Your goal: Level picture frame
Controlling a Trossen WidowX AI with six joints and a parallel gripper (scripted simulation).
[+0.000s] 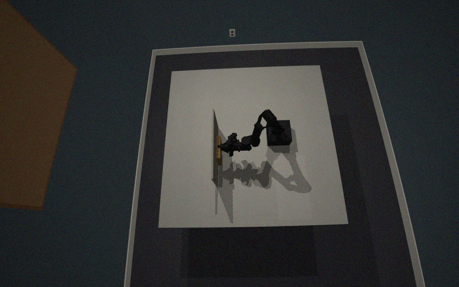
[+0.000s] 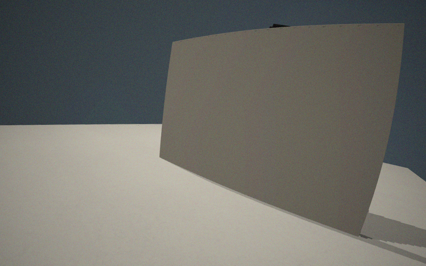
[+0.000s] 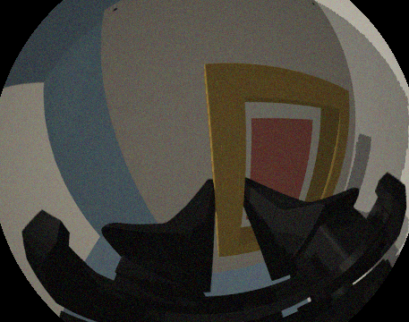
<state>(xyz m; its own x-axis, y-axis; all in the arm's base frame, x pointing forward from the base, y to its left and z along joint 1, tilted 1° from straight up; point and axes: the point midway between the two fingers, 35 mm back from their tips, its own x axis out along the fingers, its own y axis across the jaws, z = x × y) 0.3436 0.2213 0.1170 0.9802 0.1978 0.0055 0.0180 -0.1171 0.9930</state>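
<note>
The picture frame lies 10 mm to the left of my gripper tip and 50 mm below it. Round my gripper tip: grey wall panel: 20 mm ahead, 60 mm below.
</note>
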